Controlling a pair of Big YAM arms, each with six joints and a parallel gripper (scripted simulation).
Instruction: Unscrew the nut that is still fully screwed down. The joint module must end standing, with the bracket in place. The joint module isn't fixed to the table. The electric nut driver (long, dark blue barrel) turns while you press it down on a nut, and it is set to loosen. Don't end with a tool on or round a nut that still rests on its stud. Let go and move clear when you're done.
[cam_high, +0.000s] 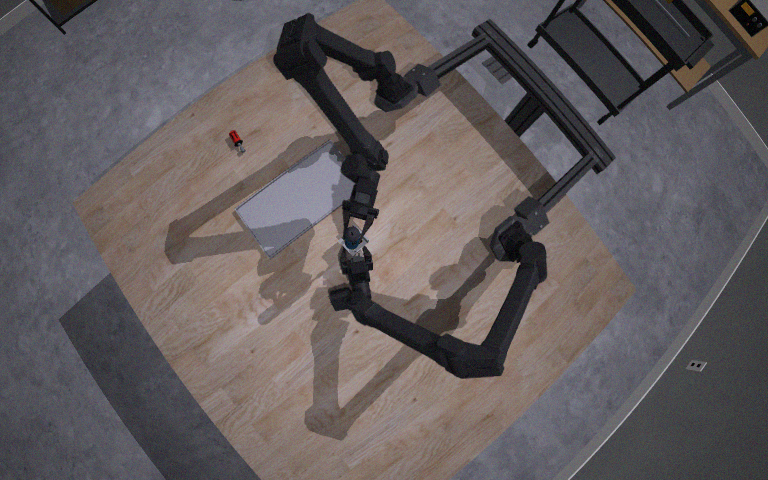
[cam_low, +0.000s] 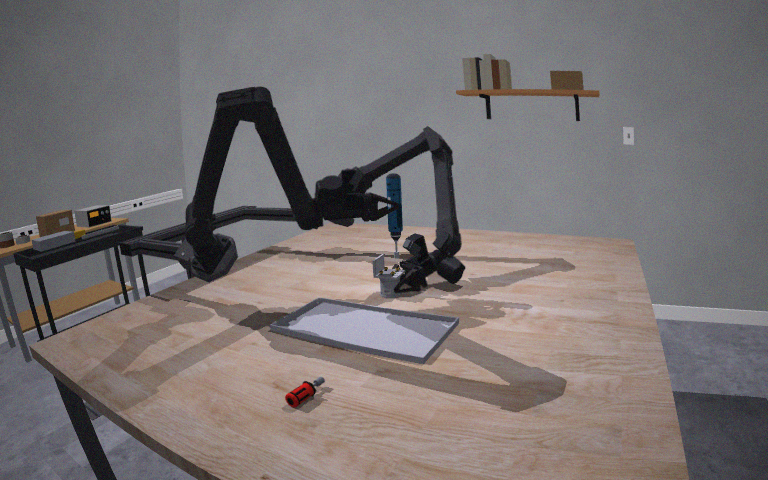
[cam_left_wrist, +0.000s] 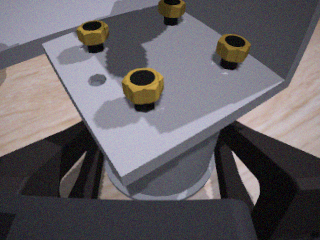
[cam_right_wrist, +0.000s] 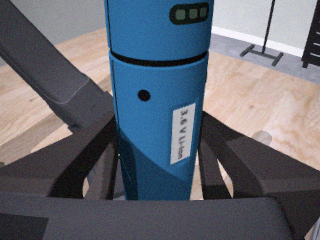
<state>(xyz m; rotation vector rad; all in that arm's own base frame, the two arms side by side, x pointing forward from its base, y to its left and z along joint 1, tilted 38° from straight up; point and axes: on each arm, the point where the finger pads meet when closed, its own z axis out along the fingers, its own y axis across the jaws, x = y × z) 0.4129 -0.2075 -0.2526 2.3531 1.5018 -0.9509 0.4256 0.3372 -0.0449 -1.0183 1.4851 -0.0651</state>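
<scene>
The joint module lies 10 mm above my left hand. The rest, counted from my left hand: driver tip (20 mm ahead, 10 mm to the left, 100 mm above); grey bracket plate (50 mm above); nut (10 mm ahead, 20 mm to the left, 50 mm above).
</scene>
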